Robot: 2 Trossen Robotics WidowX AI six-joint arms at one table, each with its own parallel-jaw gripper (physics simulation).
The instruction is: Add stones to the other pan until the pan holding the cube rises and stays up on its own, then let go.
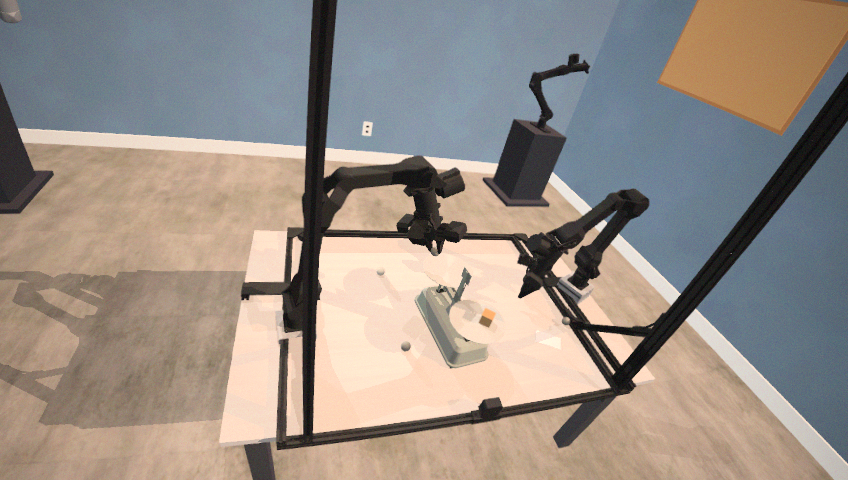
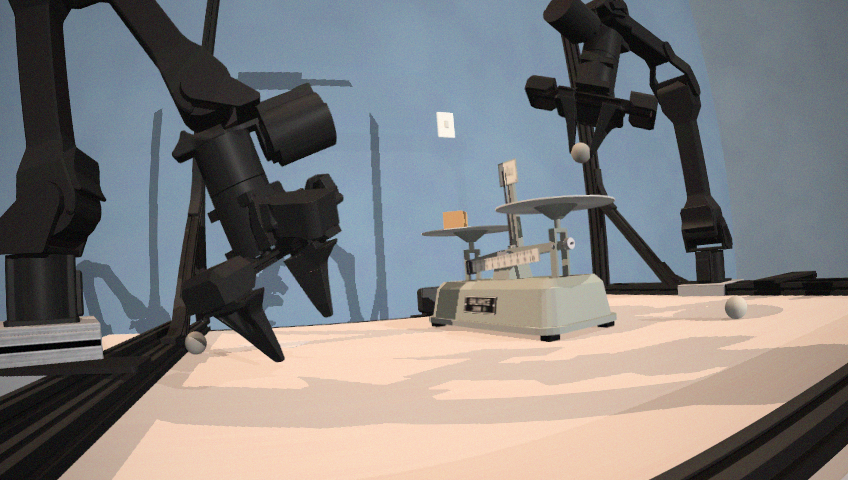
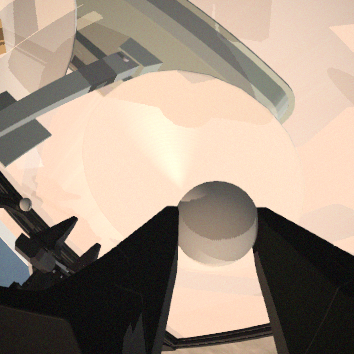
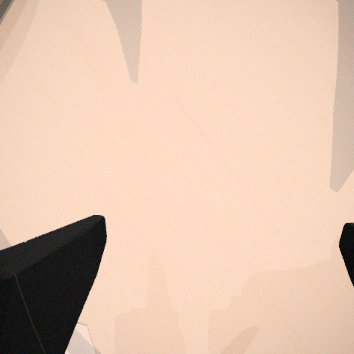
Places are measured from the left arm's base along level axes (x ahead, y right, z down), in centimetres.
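Pixels of known places: left gripper, fingertip midpoint: (image 1: 435,252) (image 2: 580,154) (image 3: 215,218); right gripper, fingertip midpoint: (image 1: 519,294) (image 2: 306,337) (image 3: 87,230) (image 4: 230,233); left arm's base, link origin: (image 1: 296,322) (image 2: 711,282); right arm's base, link origin: (image 1: 577,282) (image 2: 44,322).
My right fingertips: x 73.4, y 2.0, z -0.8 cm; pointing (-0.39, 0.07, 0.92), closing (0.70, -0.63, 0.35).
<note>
Ahead of a thing's pixels: the offset from my right fingertips to its middle. "spot": to the spot under its first point.
The orange cube @(dx -27.8, dy +17.1, dz -12.9 cm) (image 1: 487,317) (image 2: 454,219) rests on one pan @(dx -29.8, dy +16.1, dz -11.4 cm) (image 1: 462,315) (image 2: 434,232) of the grey-green balance @(dx -30.0, dy +6.6, dz -8.7 cm) (image 1: 451,342) (image 2: 517,303). This pan shows lower than the other pan @(spot: dx -28.3, dy -4.5, dz -12.3 cm) (image 2: 553,205) (image 3: 150,150), on which no stone shows. My left gripper (image 1: 435,249) (image 2: 582,149) (image 3: 215,218) is shut on a round grey stone @(dx -36.1, dy -3.0, dz -19.8 cm) (image 3: 218,245) and holds it above that other pan, apart from it. My right gripper (image 2: 304,337) (image 3: 87,230) (image 4: 230,233) is open and empty, low over the table beyond the cube's side of the balance.
One loose stone @(dx -44.2, dy -19.9, dz +1.6 cm) (image 1: 380,271) lies back left on the table, another @(dx -45.7, dy +11.1, dz +1.6 cm) (image 1: 405,346) left of the balance, and a third @(dx +11.5, dy +13.4, dz +1.6 cm) (image 1: 565,320) (image 2: 195,342) (image 3: 25,204) by the right-hand rail. The balance's upright pointer @(spot: dx -31.1, dy +7.1, dz -15.3 cm) (image 1: 462,286) (image 2: 509,190) stands between the pans. Black frame posts (image 1: 315,178) rise around the table.
</note>
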